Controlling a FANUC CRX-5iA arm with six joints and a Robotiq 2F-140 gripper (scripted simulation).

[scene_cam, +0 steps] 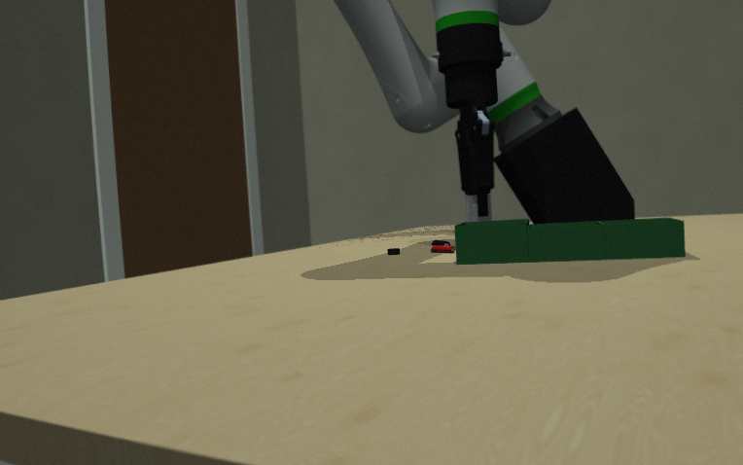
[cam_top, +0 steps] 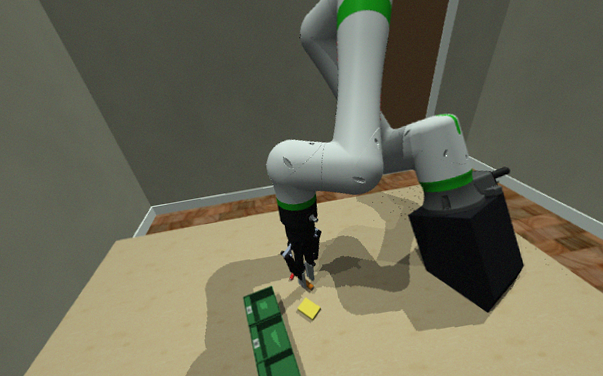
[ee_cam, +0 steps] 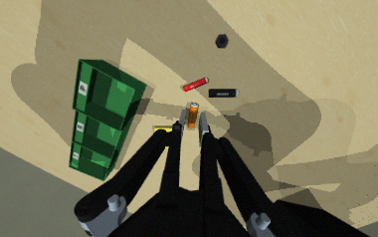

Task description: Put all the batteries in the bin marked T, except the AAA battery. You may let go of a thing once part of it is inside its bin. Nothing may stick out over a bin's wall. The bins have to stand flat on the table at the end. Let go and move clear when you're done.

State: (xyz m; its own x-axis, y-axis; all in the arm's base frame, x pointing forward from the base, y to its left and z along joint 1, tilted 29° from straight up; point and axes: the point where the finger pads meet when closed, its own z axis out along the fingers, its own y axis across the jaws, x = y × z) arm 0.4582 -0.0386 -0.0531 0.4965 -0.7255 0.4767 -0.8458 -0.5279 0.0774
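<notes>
Right now the orange battery is 40 mm below my hand. From my hand the other things lie so: flat yellow block: 80 mm to the left, 40 mm below, 10 mm ahead; red battery: 50 mm to the right, 40 mm below, 30 mm ahead; black battery: 70 mm to the right, 40 mm below, 10 mm behind.
</notes>
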